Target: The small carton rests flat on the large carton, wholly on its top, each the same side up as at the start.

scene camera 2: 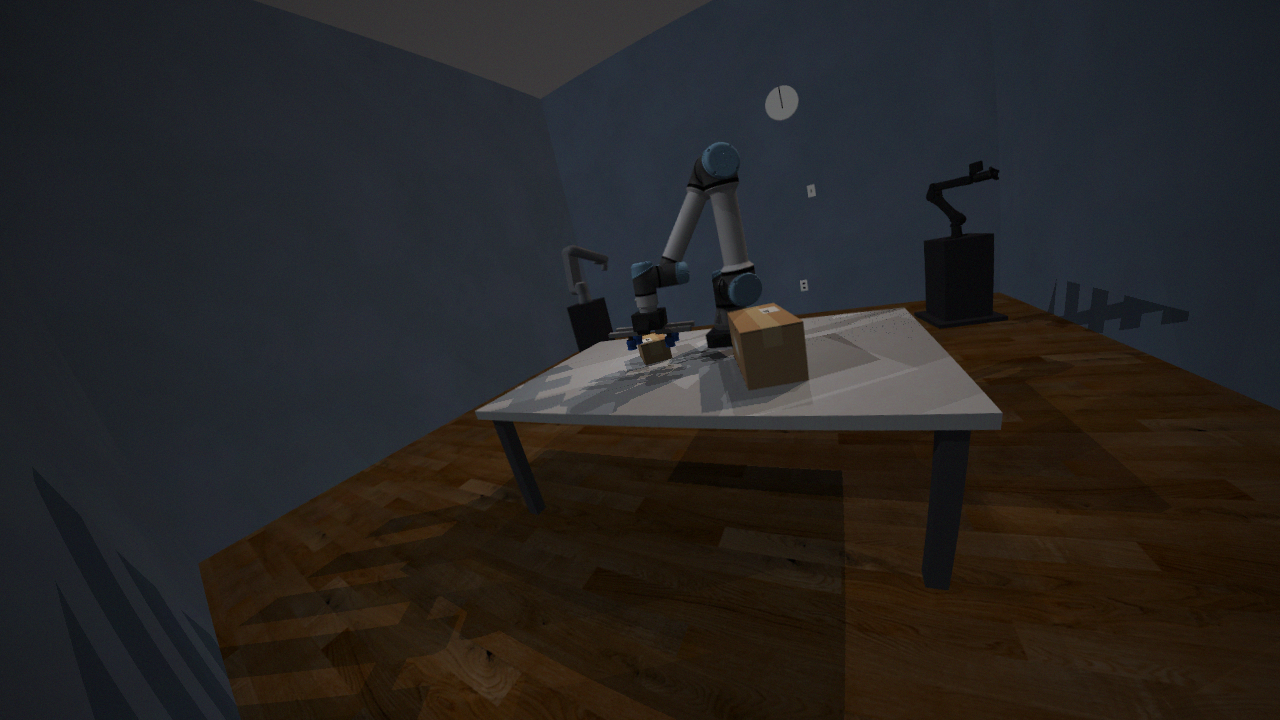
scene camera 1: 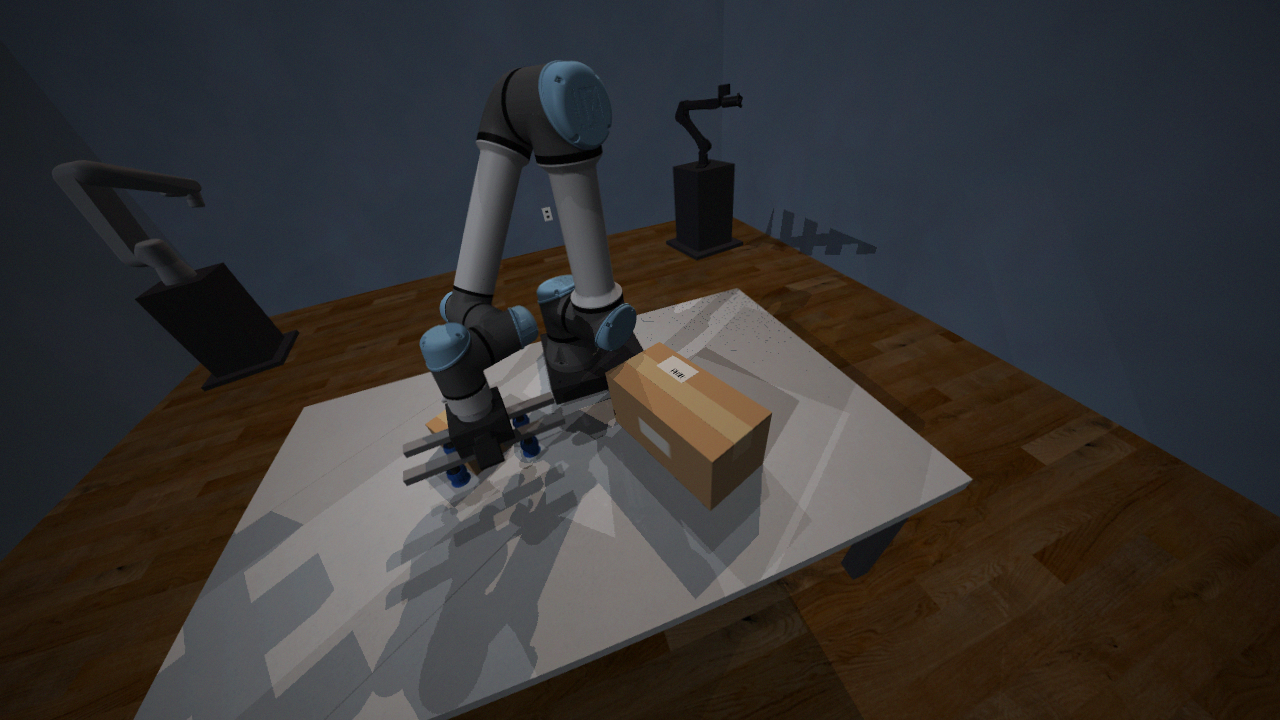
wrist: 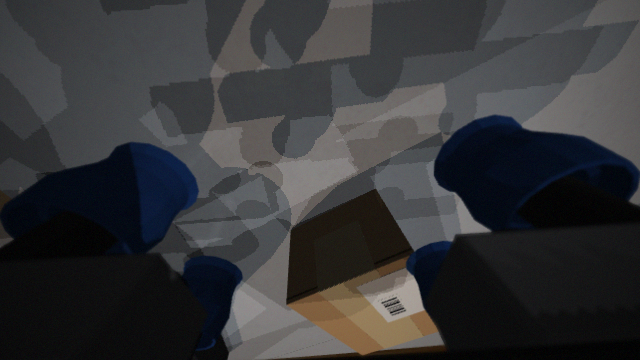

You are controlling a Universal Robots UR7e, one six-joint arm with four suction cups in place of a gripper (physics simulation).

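Frame: origin at the arm's base, x ahead, y left, z up, level; millimetres.
Where they show: hand, tool point: (scene camera 2: 653, 344) (wrist: 319, 228); arm's base, link origin: (scene camera 1: 574, 355).
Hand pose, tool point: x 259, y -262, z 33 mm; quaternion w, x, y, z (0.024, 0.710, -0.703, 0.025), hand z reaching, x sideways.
Note:
Things, the pixels of their top centre, and the offset from my tool point. Level surfaces: height alone.
- small carton, top centre: (wrist: 381, 319) (scene camera 1: 462, 422) (scene camera 2: 651, 338) dx -135, dy -52, dz -6 mm
- white table, surface height: dz -85 mm
- large carton, top centre: (scene camera 1: 680, 390) (scene camera 2: 759, 315) dx +124, dy +376, dz +70 mm
The small carton (scene camera 2: 655, 347) (wrist: 358, 286) stands on the white table (scene camera 1: 805, 502) (scene camera 2: 877, 385), its barcode label facing up. In scene camera 1 only a corner of it (scene camera 1: 436, 422) shows behind the tool. My suction gripper (scene camera 1: 483, 447) (scene camera 2: 652, 337) (wrist: 320, 228) hangs low right over it, with the blue cups around its top. Suction is off and nothing is held; I cannot tell whether the cups touch it. The large carton (scene camera 1: 689, 412) (scene camera 2: 766, 345) stands to the right, label up, with nothing on its top.
The arm's base (scene camera 1: 582, 357) stands just behind the large carton's left end. Two dark pedestals with idle arms stand on the wooden floor beyond the table, one at the left (scene camera 1: 215, 322) (scene camera 2: 587, 319) and one at the back (scene camera 1: 705, 206) (scene camera 2: 959, 273).

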